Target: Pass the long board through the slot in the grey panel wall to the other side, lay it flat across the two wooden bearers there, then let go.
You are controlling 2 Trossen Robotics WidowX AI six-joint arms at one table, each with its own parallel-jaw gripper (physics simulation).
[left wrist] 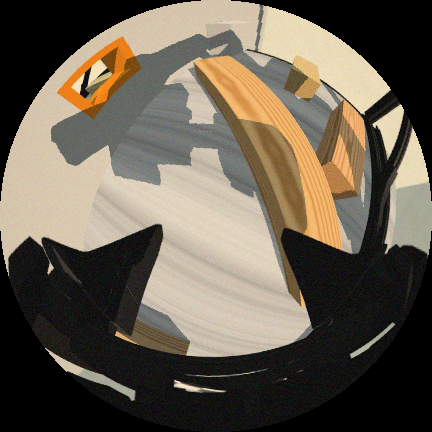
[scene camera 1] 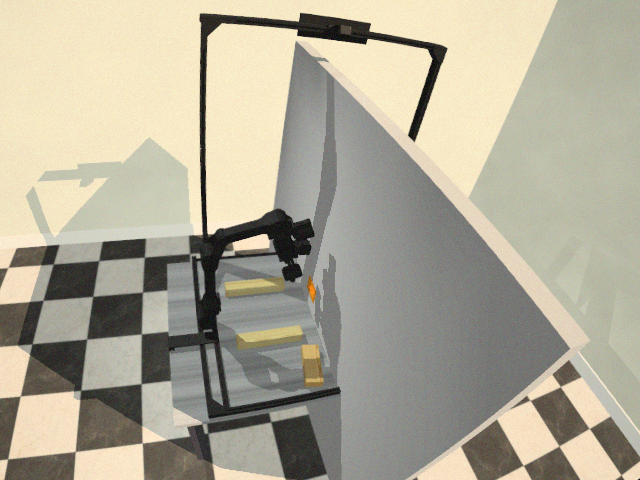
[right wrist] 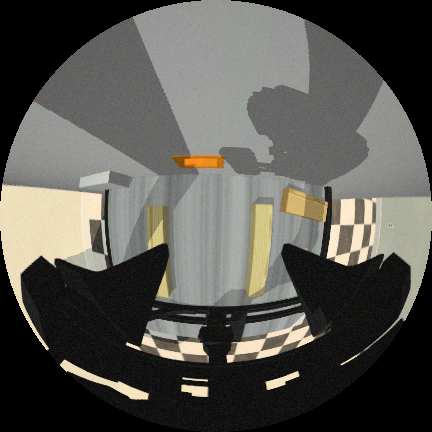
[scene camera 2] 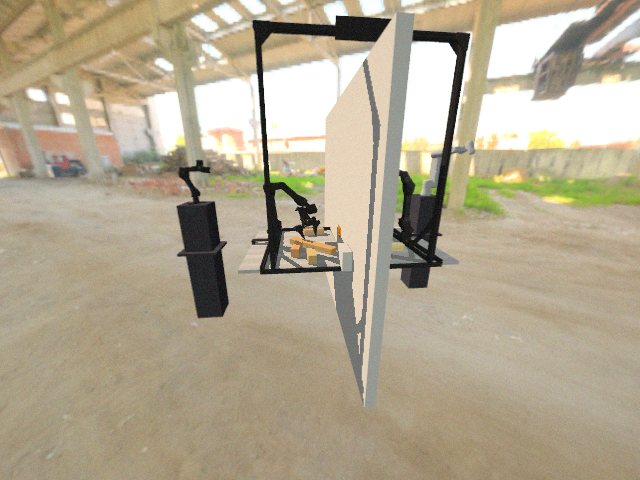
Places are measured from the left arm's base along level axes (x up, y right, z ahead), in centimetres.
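Where they show: left gripper, between the fingertips: (left wrist: 224, 232) (scene camera 2: 310, 237); right gripper, between the fingertips: (right wrist: 227, 250); right arm's base, origin of its link: (scene camera 1: 206, 322) (right wrist: 215, 317) (scene camera 2: 405, 239).
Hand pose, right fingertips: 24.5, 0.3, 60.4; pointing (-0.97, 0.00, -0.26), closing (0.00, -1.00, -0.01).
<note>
Each offset is from my right fingertips to the top centre of the thing, as dx, dy, dz. "pt": to the spot under its first point.
The long board @(-22.9, +5.7, -35.3) (scene camera 2: 315, 244) (left wrist: 240, 90) lies slanted among blocks on the left arm's side of the grey panel wall (scene camera 1: 413, 258) (scene camera 2: 351, 155) (right wrist: 225, 50). My left gripper (scene camera 2: 309, 232) (left wrist: 224, 232) is open and empty above the table; in its wrist view the board's near end runs behind the right-hand finger. The orange-rimmed slot @(pt -18.5, +5.8, -12.9) (scene camera 1: 311, 289) (scene camera 2: 339, 230) (left wrist: 128, 52) (right wrist: 178, 160) is low in the wall. Across it lie two parallel pale bearers, one @(-22.0, +15.4, +9.1) (scene camera 1: 254, 288) (right wrist: 158, 225) and another @(-22.0, -11.0, +8.1) (scene camera 1: 269, 337) (right wrist: 261, 240). My right gripper (scene camera 1: 292, 273) (right wrist: 227, 250) is open and empty above them.
A wooden block @(-22.6, -25.7, -4.8) (scene camera 1: 312, 364) (right wrist: 304, 206) lies near the wall on the bearers' side. Beside the board are a brown block @(-21.4, +12.4, -45.0) (left wrist: 345, 150) and a pale block @(-21.4, +25.5, -36.8) (left wrist: 302, 77). Another block @(-22.0, -25.2, -31.9) (left wrist: 162, 340) is partly hidden below the left-hand finger. A black frame (scene camera 1: 203, 129) (scene camera 2: 262, 103) surrounds the table.
</note>
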